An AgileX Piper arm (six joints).
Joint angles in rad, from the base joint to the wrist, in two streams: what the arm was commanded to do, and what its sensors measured. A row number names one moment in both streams.
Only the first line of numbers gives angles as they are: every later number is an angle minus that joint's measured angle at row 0.
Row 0, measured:
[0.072 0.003 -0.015 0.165 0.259 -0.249]
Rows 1 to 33, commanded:
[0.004 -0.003 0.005 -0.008 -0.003 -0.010]
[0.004 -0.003 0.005 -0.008 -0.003 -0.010]
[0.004 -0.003 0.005 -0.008 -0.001 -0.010]
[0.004 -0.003 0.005 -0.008 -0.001 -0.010]
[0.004 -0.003 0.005 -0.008 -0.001 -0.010]
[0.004 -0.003 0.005 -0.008 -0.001 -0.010]
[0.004 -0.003 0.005 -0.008 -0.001 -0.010]
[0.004 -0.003 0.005 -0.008 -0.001 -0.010]
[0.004 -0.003 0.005 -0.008 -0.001 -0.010]
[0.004 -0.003 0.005 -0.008 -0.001 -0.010]
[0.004 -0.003 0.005 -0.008 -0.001 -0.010]
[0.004 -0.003 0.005 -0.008 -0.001 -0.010]
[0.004 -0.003 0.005 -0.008 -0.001 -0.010]
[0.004 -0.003 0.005 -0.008 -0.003 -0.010]
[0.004 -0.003 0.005 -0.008 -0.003 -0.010]
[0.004 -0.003 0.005 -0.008 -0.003 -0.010]
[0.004 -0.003 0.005 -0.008 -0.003 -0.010]
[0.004 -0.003 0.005 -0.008 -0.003 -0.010]
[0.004 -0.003 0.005 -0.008 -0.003 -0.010]
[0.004 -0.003 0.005 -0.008 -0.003 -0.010]
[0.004 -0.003 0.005 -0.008 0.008 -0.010]
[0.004 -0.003 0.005 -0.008 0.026 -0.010]
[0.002 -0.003 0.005 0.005 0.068 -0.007]
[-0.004 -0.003 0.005 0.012 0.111 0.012]
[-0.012 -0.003 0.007 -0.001 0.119 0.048]
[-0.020 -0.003 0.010 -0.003 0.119 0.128]
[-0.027 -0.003 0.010 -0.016 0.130 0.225]
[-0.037 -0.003 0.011 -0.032 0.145 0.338]
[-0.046 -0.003 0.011 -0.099 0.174 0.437]
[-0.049 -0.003 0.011 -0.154 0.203 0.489]
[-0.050 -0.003 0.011 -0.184 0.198 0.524]
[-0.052 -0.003 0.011 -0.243 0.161 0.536]
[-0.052 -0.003 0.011 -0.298 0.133 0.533]
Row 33, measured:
[-0.039 0.000 0.007 -0.121 0.173 0.417]
